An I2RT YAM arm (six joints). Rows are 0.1 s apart.
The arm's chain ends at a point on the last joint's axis. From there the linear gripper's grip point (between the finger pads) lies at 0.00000 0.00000 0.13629 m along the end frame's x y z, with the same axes.
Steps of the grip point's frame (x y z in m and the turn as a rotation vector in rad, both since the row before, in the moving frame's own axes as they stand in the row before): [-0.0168 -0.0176 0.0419 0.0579 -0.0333 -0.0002]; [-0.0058 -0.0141 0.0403 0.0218 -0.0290 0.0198]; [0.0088 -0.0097 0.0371 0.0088 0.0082 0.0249]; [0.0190 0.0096 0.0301 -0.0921 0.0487 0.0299]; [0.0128 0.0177 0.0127 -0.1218 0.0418 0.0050]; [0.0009 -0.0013 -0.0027 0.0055 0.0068 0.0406]
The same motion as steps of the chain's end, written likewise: [-0.0123 -0.0097 0.0422 0.0579 -0.0333 -0.0002]; [-0.0019 -0.0111 0.0404 0.0218 -0.0290 0.0198]; [0.0077 -0.0085 0.0371 0.0088 0.0082 0.0249]; [0.0126 -0.0030 0.0308 -0.0921 0.0487 0.0299]; [0.0072 0.0011 0.0138 -0.1218 0.0418 0.0050]; [0.0000 -0.0006 -0.0027 0.0055 0.0068 0.0406]
